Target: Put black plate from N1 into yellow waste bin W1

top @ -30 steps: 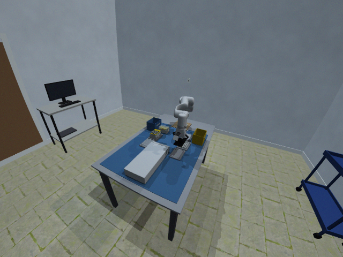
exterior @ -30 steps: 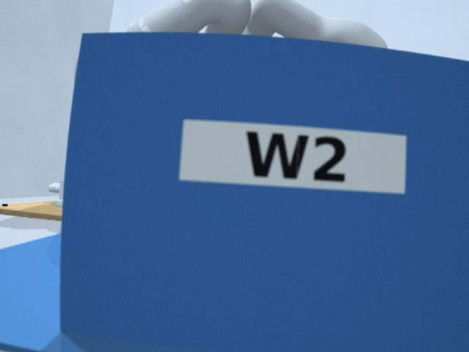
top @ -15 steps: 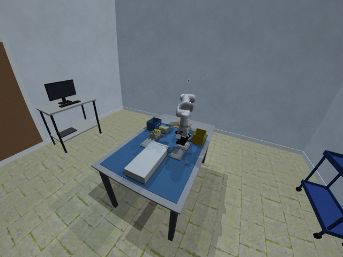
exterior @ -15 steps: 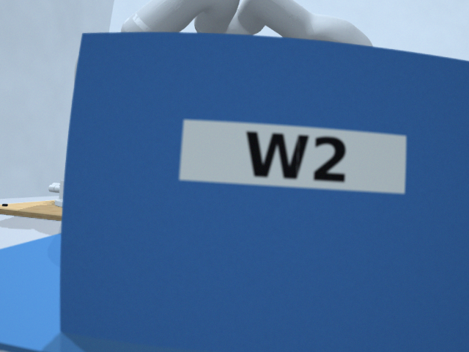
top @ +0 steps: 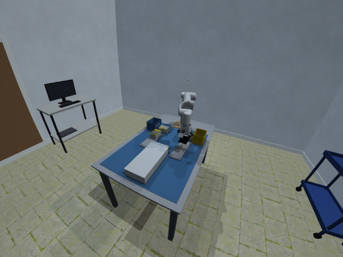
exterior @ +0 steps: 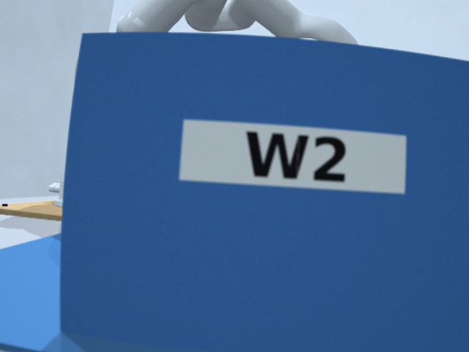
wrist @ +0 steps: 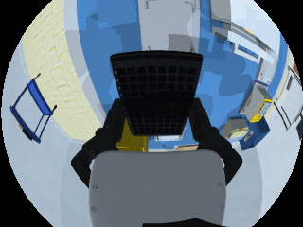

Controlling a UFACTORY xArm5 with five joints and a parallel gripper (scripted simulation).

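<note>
Right now my hand is 280 mm past the yellow waste bin W1, 120 mm above it and 100 mm to the right of it. Also, from my hand: grey work nest (150 mm below, 90 mm ahead, 30 mm to the right); then black plate (10 mm below); then yellow-topped rack (410 mm to the right, 100 mm below, 100 mm behind).
</note>
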